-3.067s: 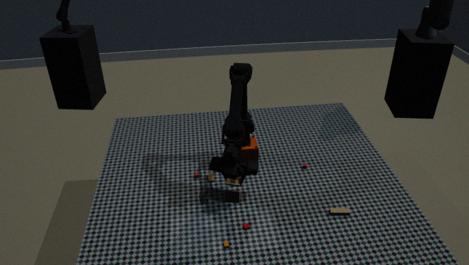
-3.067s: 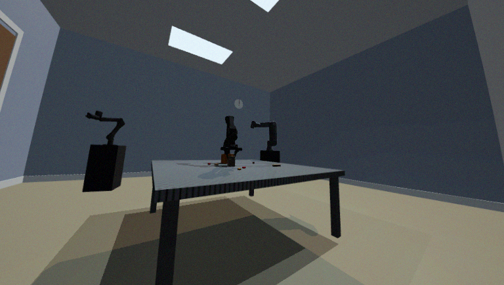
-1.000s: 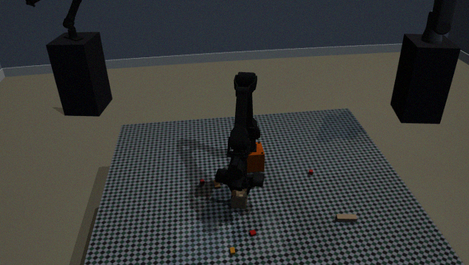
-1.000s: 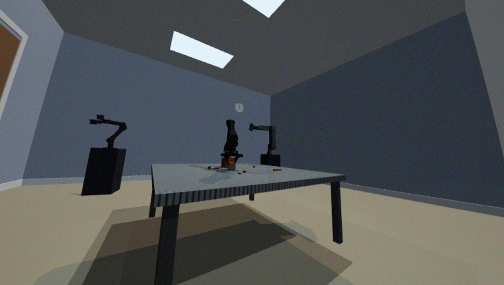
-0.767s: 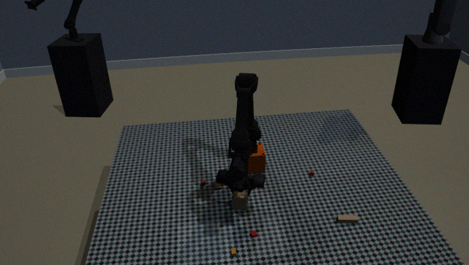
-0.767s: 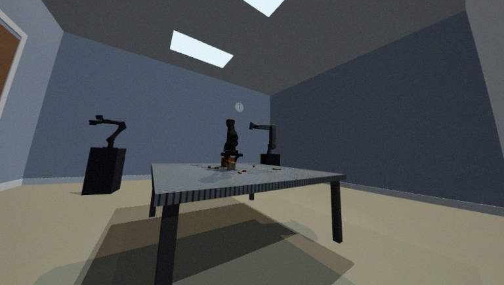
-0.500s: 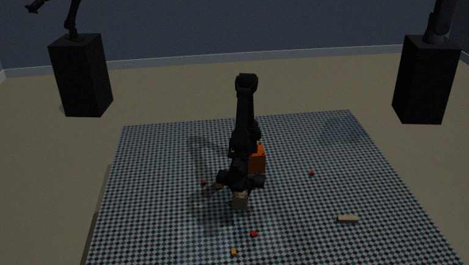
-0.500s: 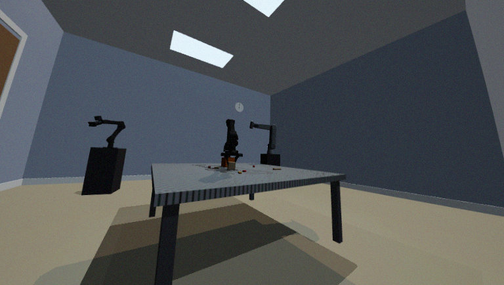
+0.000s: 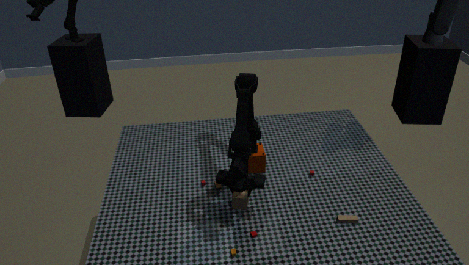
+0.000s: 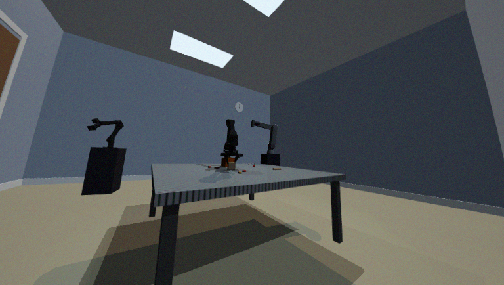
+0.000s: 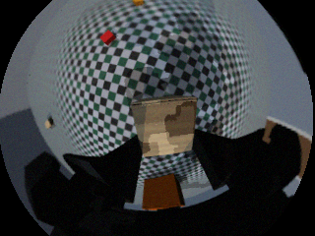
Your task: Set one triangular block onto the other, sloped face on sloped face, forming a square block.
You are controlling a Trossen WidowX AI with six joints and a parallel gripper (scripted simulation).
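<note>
Right now the triangular block is 1 cm above my gripper tip. The rest, counted from my gripper tip: orange piece 26 cm ahead, 3 cm below, 1 cm to the right.
</note>
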